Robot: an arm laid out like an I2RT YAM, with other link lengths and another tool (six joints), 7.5 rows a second.
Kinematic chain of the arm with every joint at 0, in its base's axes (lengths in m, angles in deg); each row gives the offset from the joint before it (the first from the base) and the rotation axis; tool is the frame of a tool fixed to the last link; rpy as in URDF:
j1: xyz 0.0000 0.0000 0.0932 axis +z
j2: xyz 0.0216 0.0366 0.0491 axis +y
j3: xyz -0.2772 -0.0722 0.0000 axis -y
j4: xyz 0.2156 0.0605 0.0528 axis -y
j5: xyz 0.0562 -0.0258 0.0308 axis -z
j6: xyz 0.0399 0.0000 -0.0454 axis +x
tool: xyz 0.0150 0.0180 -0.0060 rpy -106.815 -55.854 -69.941
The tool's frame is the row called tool.
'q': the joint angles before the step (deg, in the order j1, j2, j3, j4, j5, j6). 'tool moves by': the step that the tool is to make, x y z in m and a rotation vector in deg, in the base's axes. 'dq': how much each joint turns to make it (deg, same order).
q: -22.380, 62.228, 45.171, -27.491, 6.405, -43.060
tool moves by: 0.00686, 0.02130, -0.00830, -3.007, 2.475, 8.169
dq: 8.624, 0.660, -1.529, 1.078, 2.886, -2.258
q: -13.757, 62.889, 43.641, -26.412, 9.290, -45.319
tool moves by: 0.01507, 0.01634, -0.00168, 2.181, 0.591, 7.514
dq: 5.184, 3.271, 1.301, 1.005, -3.074, -0.281
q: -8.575, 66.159, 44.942, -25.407, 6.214, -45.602
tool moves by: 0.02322, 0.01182, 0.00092, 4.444, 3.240, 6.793
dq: 2.736, 6.638, 4.709, -1.821, -5.685, -0.389
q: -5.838, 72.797, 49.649, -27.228, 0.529, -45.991
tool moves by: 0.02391, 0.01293, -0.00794, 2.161, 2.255, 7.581
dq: 2.965, 6.697, 2.973, 1.240, -4.421, -2.389
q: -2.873, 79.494, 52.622, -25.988, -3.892, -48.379
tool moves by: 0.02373, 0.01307, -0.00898, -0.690, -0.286, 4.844
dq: 3.266, 5.683, 2.297, 3.568, -0.410, -1.674
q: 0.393, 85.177, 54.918, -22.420, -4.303, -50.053
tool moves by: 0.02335, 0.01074, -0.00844, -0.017, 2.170, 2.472
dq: 2.168, 6.343, 4.221, -0.064, -0.211, -0.223
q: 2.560, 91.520, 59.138, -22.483, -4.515, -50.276
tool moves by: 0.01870, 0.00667, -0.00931, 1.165, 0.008, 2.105
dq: 0.845, 4.616, 2.400, 2.236, -1.677, -0.362
